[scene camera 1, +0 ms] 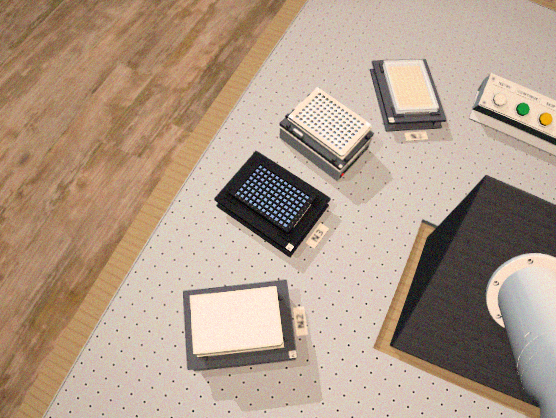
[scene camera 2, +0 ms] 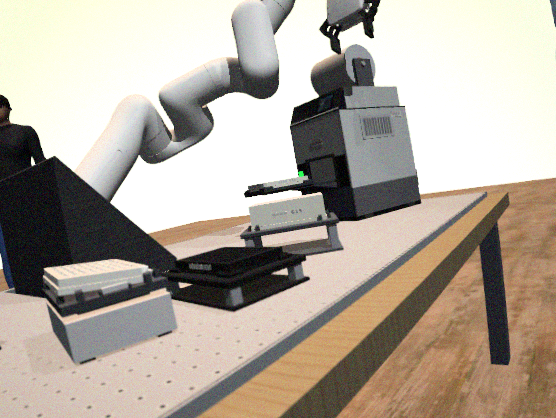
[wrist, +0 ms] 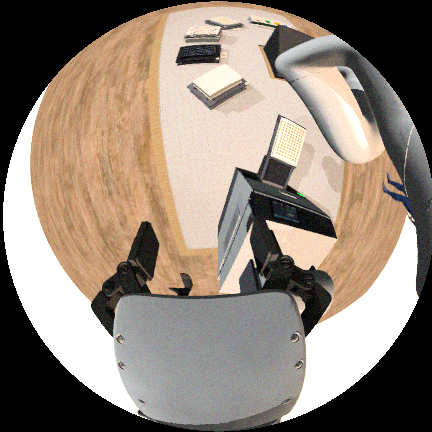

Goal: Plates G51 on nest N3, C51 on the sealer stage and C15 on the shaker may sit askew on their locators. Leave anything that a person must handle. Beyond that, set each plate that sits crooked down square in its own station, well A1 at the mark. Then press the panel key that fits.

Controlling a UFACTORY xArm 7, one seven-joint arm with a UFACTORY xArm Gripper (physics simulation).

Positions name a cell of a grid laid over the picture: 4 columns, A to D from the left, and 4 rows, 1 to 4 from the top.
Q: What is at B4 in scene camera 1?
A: A plate.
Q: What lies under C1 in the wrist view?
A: A plate.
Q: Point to a plate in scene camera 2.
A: C3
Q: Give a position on a dark instrument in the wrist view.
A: C2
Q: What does my gripper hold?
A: Nothing.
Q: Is my gripper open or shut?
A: Open.
